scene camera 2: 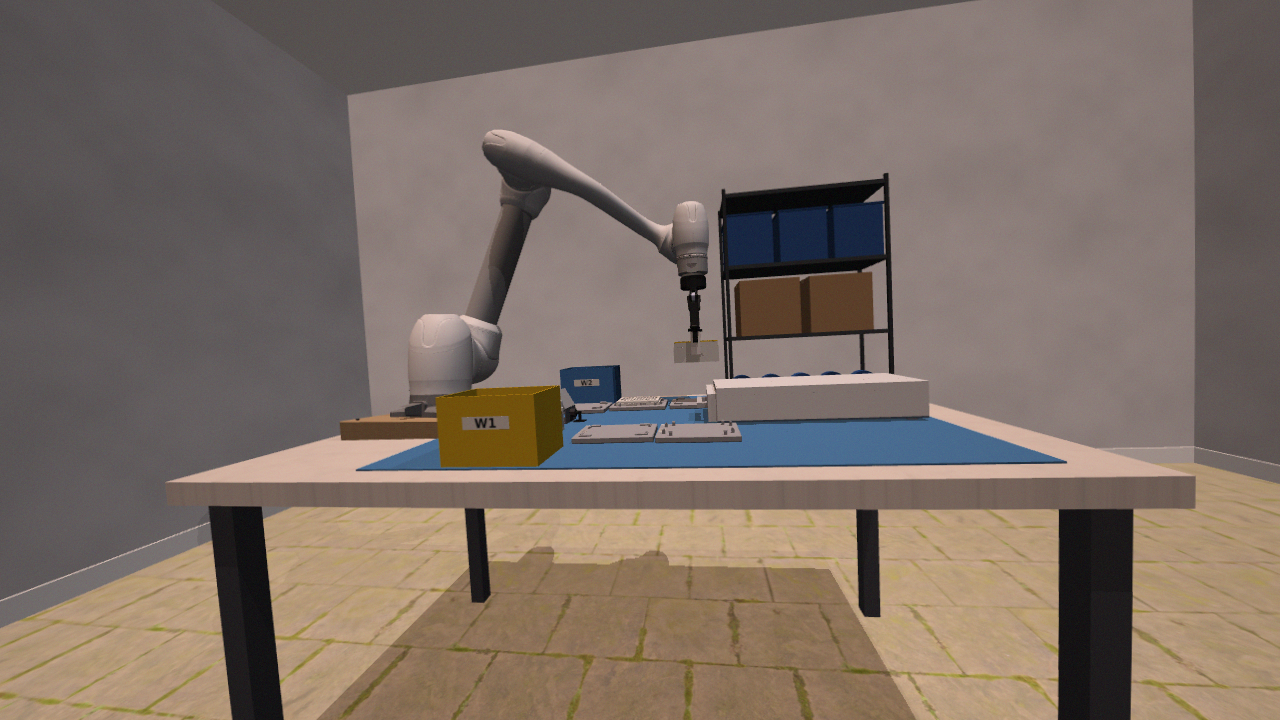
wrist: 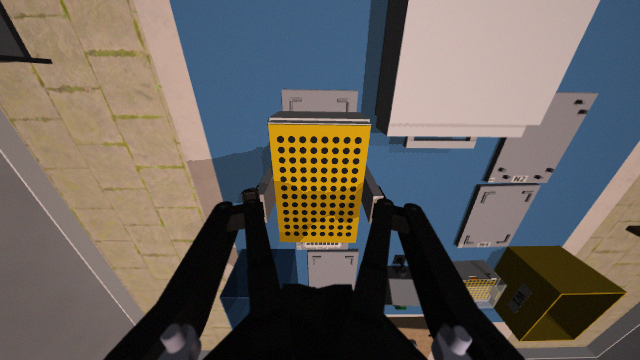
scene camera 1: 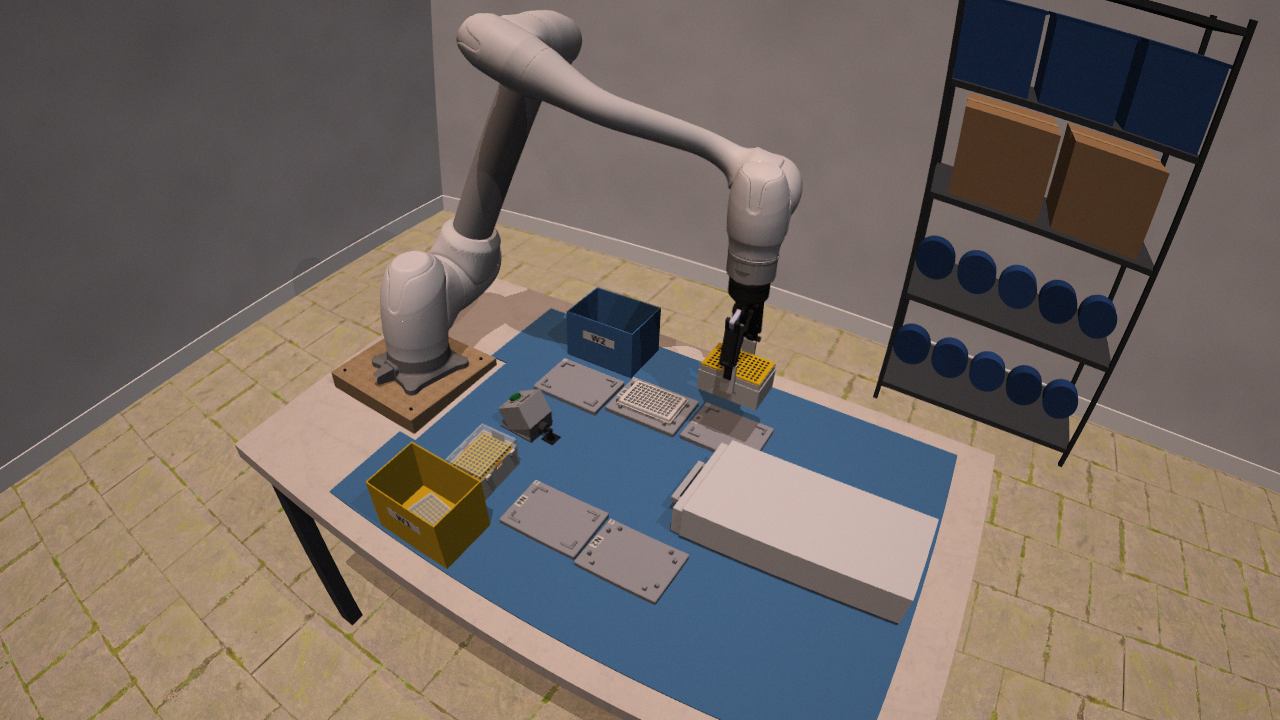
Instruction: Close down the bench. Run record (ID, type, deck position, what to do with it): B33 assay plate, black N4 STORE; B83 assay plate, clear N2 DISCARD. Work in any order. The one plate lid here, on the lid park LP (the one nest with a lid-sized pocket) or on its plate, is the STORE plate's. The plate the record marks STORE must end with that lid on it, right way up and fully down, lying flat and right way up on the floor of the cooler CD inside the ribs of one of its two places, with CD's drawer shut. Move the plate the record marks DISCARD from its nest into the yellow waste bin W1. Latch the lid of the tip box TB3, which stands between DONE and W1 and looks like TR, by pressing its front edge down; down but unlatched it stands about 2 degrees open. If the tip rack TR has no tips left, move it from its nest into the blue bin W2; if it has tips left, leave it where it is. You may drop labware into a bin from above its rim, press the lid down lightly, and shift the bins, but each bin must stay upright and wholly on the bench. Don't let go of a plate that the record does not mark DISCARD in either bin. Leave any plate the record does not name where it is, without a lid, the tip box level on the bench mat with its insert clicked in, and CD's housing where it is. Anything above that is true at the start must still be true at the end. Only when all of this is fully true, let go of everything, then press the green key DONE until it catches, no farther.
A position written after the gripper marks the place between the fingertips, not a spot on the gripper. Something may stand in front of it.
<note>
In view: the gripper (scene camera 1: 736, 378), a blue bin W2 (scene camera 1: 630, 338), a yellow tip rack TR (wrist: 319, 158), a yellow bin W1 (scene camera 2: 512, 426), a cooler CD (scene camera 1: 861, 550) and a white plate (scene camera 1: 650, 401).
The blue bin W2 also shows in the wrist view (wrist: 234, 298). The yellow bin W1 is seen too in scene camera 1 (scene camera 1: 414, 472). The cooler CD also shows in scene camera 2 (scene camera 2: 876, 395) and in the wrist view (wrist: 435, 69).
</note>
